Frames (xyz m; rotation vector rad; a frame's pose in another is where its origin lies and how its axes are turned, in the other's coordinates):
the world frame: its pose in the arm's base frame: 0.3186 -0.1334 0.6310 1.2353 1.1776 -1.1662
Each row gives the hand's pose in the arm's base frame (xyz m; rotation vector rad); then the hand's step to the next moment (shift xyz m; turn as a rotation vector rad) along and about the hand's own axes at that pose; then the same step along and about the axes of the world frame.
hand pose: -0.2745 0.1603 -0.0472 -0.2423 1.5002 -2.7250
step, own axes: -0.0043 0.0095 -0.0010 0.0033 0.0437 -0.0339
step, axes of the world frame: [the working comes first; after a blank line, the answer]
step, axes of the arm's base frame: 0.0036 -0.0039 -0.0091 -0.0107 0.0046 -0.0542

0.0092 0.0031 0.0039 0.0536 -0.0134 -0.0043
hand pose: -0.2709 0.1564 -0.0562 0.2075 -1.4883 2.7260
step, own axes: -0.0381 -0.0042 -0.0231 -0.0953 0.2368 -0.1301
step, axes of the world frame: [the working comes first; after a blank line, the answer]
step, axes of the arm's base frame: 0.0357 0.0231 -0.0138 0.0599 -0.0156 -0.2797

0.0158 0.0351 -0.0229 0.2823 0.0455 0.0176
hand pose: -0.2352 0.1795 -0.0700 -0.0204 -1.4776 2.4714
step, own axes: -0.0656 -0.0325 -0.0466 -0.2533 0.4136 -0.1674
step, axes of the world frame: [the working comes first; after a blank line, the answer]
step, axes of the arm's base frame: 0.0771 0.0398 -0.0022 0.1799 -0.0989 -0.4702

0.0064 0.0770 -0.0395 0.4782 0.1553 0.1024
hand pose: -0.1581 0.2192 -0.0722 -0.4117 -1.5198 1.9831
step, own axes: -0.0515 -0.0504 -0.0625 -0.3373 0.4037 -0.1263
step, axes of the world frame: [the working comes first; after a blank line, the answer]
step, axes of the arm's base frame: 0.0893 0.0237 0.0235 0.2237 -0.1812 -0.4581

-0.0188 0.0905 -0.0236 0.4677 0.1995 0.1848
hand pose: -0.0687 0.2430 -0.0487 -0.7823 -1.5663 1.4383
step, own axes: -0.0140 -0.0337 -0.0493 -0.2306 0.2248 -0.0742
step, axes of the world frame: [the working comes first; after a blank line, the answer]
step, axes of the arm's base frame: 0.0534 0.0053 0.0298 0.1471 -0.1367 -0.2625

-0.0270 0.0548 -0.0053 0.2688 0.1331 0.1388
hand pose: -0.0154 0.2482 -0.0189 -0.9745 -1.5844 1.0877
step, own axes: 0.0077 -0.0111 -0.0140 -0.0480 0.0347 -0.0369
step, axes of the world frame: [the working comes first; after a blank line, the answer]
step, axes of the arm's base frame: 0.0107 0.0068 0.0148 0.0502 -0.0277 -0.0398

-0.0142 0.0115 -0.0069 0.0421 0.0480 0.0281
